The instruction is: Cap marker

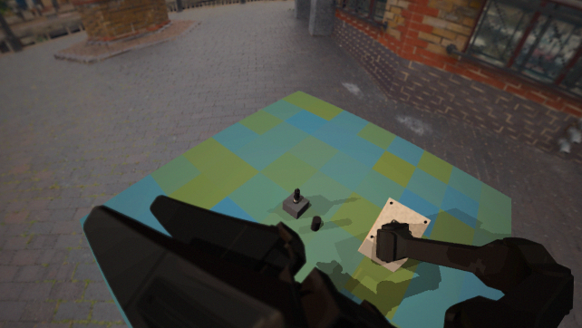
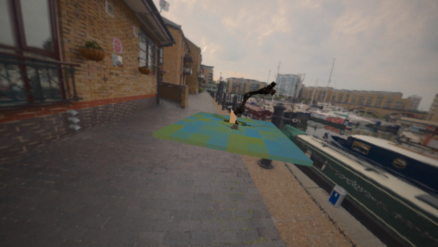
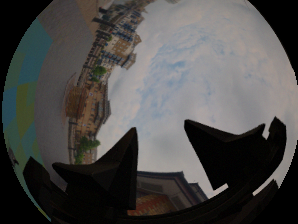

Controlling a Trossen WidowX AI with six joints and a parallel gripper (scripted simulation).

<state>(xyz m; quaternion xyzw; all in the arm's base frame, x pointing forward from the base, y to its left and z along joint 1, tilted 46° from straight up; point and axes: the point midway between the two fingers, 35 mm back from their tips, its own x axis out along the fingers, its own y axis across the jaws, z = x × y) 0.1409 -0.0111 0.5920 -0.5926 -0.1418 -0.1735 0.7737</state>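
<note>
My gripper tip is now 540 mm above the marker cap, 360 mm to the left of it and 80 mm short of it. Also, from my gripper tip: holder block 550 mm below, 380 mm to the right, 180 mm ahead.
</note>
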